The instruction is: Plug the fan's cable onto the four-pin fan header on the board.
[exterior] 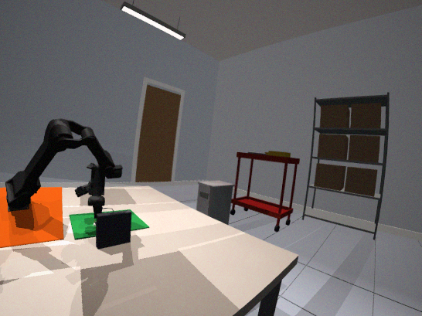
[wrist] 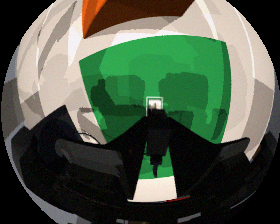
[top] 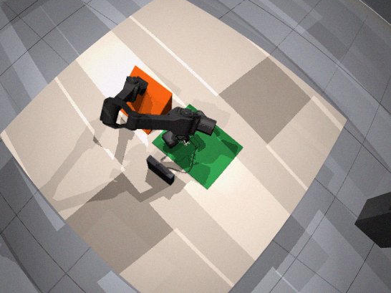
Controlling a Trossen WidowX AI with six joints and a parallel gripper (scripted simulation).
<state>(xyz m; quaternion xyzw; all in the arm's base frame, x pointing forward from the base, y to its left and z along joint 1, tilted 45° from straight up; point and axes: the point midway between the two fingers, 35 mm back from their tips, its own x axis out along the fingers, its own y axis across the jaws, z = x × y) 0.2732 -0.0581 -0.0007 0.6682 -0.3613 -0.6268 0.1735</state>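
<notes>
My gripper tip is now 10 mm short of the four-pin header and 50 mm above it. Also, from my gripper tip: black fan 20 mm ahead, 170 mm to the right, 10 mm above; green board 60 mm ahead, 20 mm to the left, 60 mm below; black plug 10 mm ahead, 10 mm above.
</notes>
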